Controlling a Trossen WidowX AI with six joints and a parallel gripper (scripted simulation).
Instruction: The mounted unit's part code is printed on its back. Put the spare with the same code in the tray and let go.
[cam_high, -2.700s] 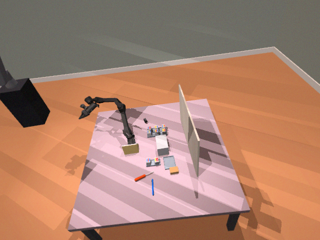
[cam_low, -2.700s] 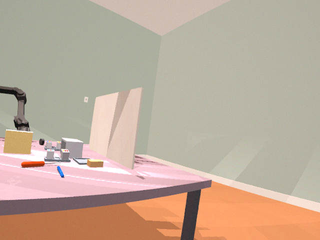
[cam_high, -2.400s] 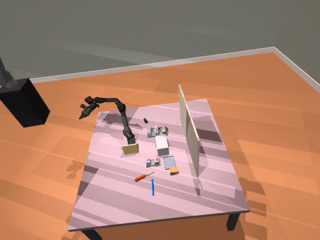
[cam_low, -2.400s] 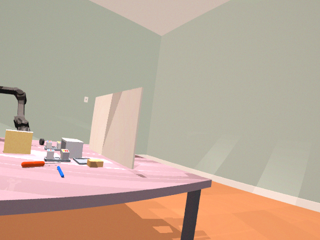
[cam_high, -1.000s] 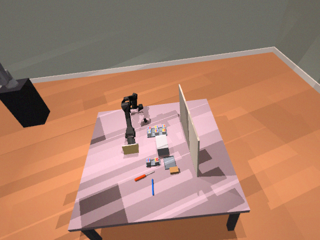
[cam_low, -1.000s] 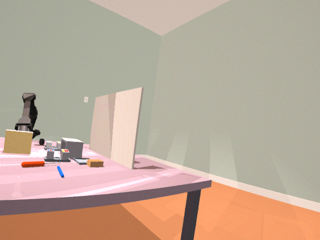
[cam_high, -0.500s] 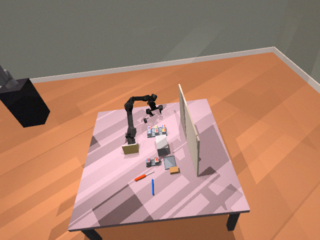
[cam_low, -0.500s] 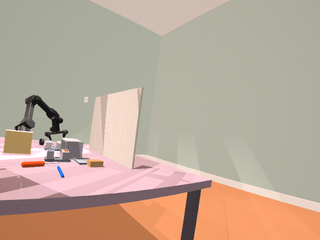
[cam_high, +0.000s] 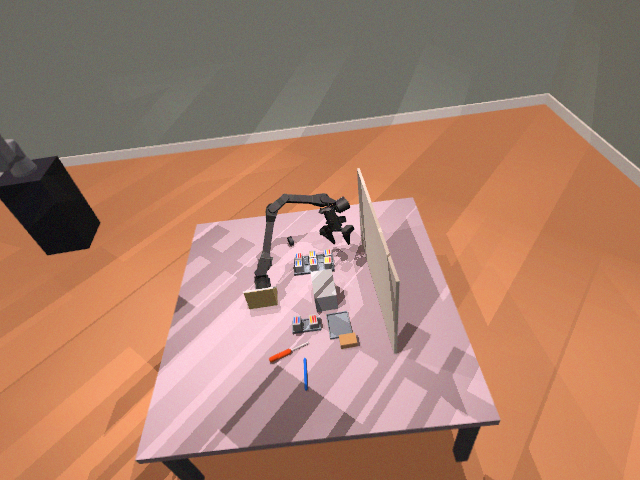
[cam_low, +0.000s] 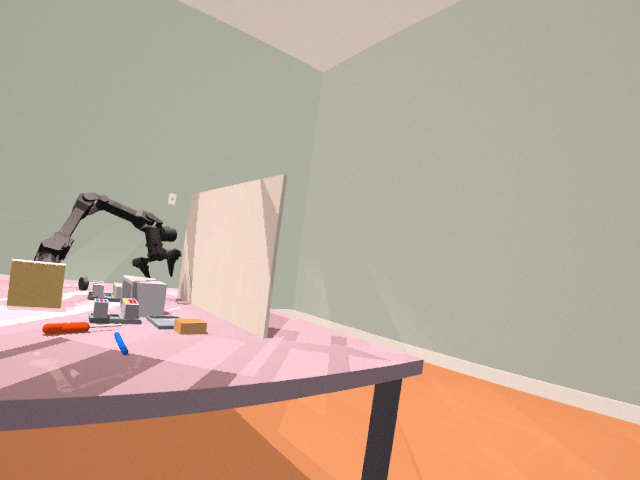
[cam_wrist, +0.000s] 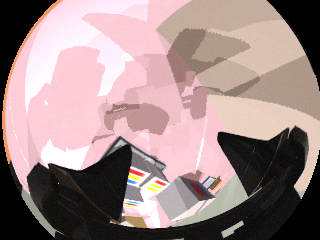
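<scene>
My gripper tip is 23 cm past the grey spare and 4 cm above it. Round my gripper tip: beige board 12 cm ahead, 25 cm to the right, 14 cm above; then grey mounted unit 13 cm behind, 24 cm to the right, 3 cm below; then grey tray 9 cm behind, 42 cm to the right, 8 cm below.
</scene>
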